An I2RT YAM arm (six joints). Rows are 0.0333 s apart.
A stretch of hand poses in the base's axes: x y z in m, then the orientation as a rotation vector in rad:
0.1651 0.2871 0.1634 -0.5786 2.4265 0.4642
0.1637 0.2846 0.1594 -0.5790 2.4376 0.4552
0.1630 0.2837 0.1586 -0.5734 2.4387 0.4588
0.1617 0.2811 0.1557 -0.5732 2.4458 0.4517
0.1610 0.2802 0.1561 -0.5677 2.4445 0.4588
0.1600 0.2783 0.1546 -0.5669 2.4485 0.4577
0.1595 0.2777 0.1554 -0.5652 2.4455 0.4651
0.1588 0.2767 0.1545 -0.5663 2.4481 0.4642
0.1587 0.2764 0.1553 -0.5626 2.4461 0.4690
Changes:
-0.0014 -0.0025 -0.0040 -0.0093 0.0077 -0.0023
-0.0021 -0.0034 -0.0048 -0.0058 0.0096 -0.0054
-0.0034 -0.0060 -0.0077 -0.0125 0.0141 -0.0075
-0.0041 -0.0069 -0.0073 -0.0061 0.0148 -0.0096
-0.0051 -0.0088 -0.0088 -0.0078 0.0182 -0.0106
-0.0056 -0.0094 -0.0080 -0.0016 0.0175 -0.0099
-0.0063 -0.0104 -0.0089 -0.0033 0.0197 -0.0094
-0.0064 -0.0107 -0.0081 0.0014 0.0192 -0.0108

